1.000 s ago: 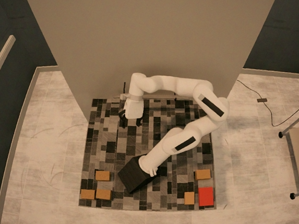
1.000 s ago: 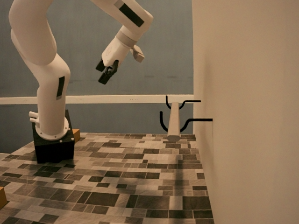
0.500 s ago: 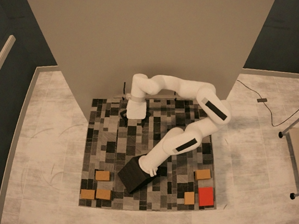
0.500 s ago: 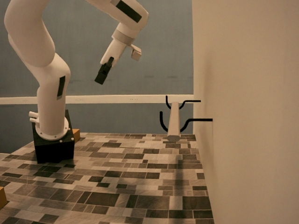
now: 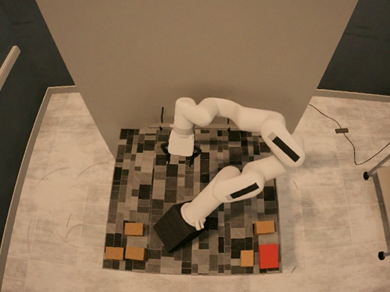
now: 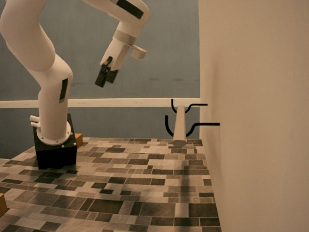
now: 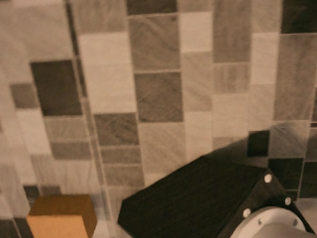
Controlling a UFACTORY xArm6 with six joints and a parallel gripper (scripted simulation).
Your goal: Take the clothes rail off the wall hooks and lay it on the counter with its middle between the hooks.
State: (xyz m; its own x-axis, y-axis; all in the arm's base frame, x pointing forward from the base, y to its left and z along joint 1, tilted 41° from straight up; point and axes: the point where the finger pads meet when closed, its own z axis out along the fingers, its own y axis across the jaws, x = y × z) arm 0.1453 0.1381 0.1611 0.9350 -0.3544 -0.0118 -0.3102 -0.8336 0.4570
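Now: hand 23 cm short of the clothes rail, 13 cm to the left of it and 12 cm above it. The rest, counted from my hand: wall: 36 cm ahead, 15 cm to the right, 11 cm above; red block: 47 cm behind, 33 cm to the right, 30 cm below.
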